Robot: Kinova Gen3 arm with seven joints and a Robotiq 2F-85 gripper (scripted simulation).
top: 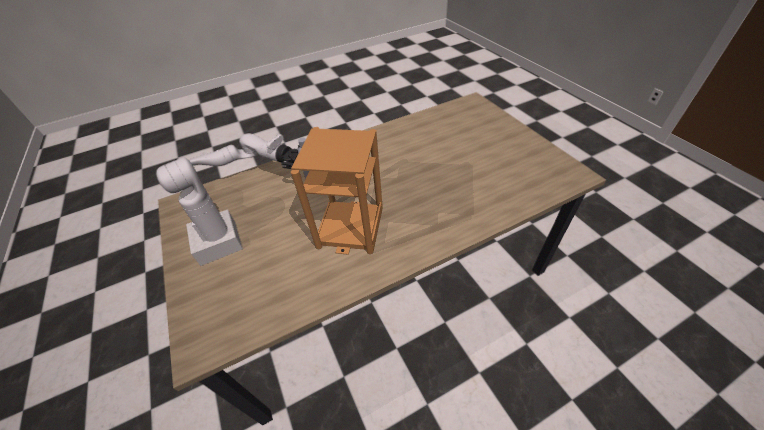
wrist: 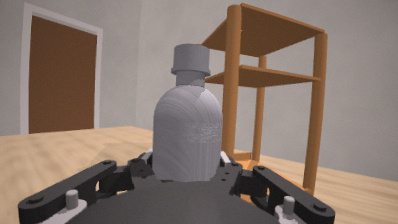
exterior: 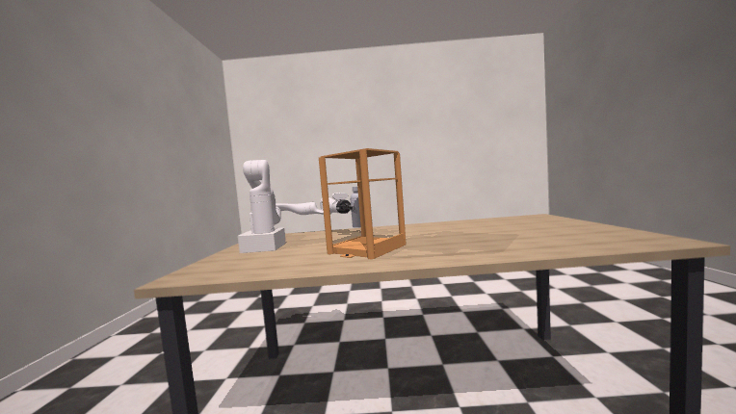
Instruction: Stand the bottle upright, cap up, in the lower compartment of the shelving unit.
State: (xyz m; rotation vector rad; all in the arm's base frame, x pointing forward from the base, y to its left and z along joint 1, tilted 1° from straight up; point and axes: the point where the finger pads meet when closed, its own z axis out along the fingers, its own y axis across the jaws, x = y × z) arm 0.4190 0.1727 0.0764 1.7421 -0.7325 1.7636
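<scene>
Now: the orange shelving unit 7 cm ahead of my hand, 29 cm to the right of it and 4 cm above it.
</scene>
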